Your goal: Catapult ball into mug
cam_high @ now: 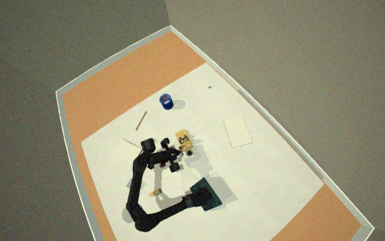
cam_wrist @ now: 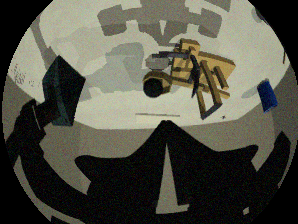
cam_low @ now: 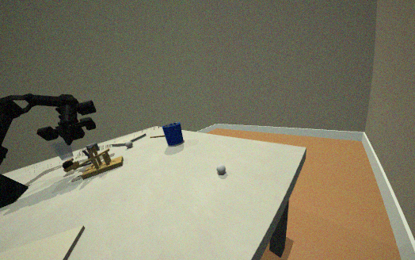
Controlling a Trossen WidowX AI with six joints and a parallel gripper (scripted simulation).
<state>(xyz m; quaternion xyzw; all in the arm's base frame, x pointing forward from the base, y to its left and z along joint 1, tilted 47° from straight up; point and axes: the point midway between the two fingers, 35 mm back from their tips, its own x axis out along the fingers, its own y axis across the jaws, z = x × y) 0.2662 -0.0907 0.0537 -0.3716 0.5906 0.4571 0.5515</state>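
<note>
Now: the black ball 2 cm behind my gripper tip, 4 cm to the right of it and 7 cm below it. Also, from my gripper tip: grey cube (7 cm ahead, 39 cm to the left, 11 cm below); wooden catapult (5 cm ahead, 4 cm to the right, 8 cm below); wooden block (6 cm behind, 31 cm to the left, 12 cm below).
</note>
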